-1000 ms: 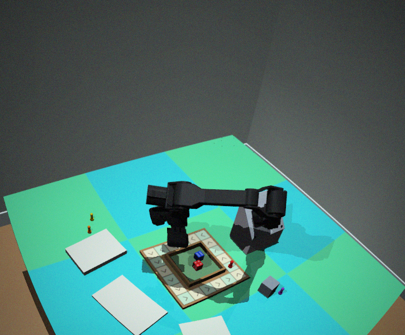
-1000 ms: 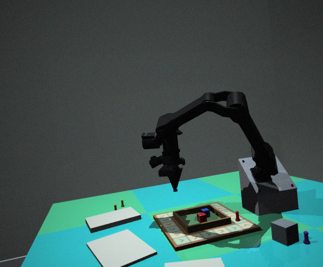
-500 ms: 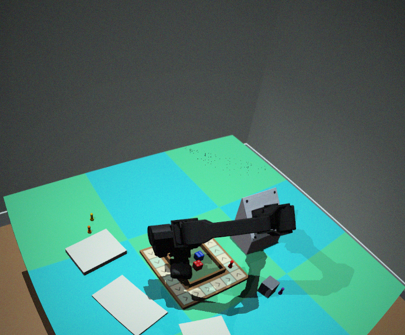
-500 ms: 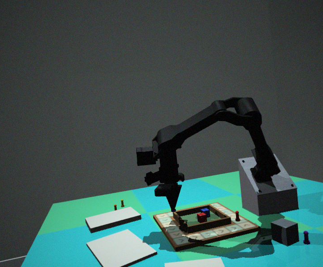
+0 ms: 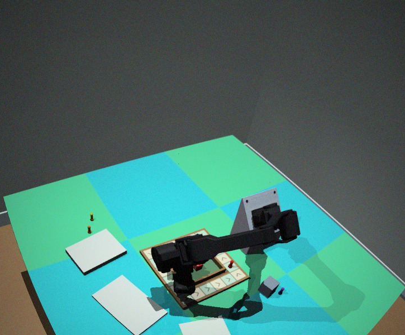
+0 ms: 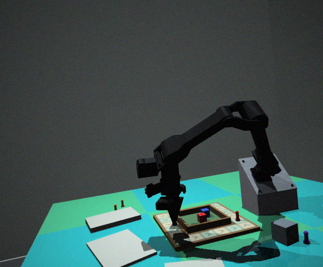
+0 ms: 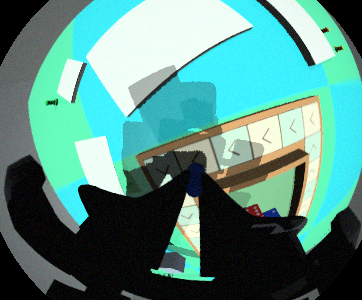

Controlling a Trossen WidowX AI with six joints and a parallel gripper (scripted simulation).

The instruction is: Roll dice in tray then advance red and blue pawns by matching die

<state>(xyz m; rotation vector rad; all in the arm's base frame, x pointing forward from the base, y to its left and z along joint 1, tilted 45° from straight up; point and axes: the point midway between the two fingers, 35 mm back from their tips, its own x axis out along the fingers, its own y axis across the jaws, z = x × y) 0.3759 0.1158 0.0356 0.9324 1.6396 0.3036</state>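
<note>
The blue pawn lies 1 cm above my gripper tip. Round my gripper tip: purple pawn: 33 cm behind, 17 cm to the left, 4 cm below; grey cube: 29 cm behind, 13 cm to the left, 3 cm below; red pawn: 22 cm behind, 3 cm below, 2 cm to the right.
</note>
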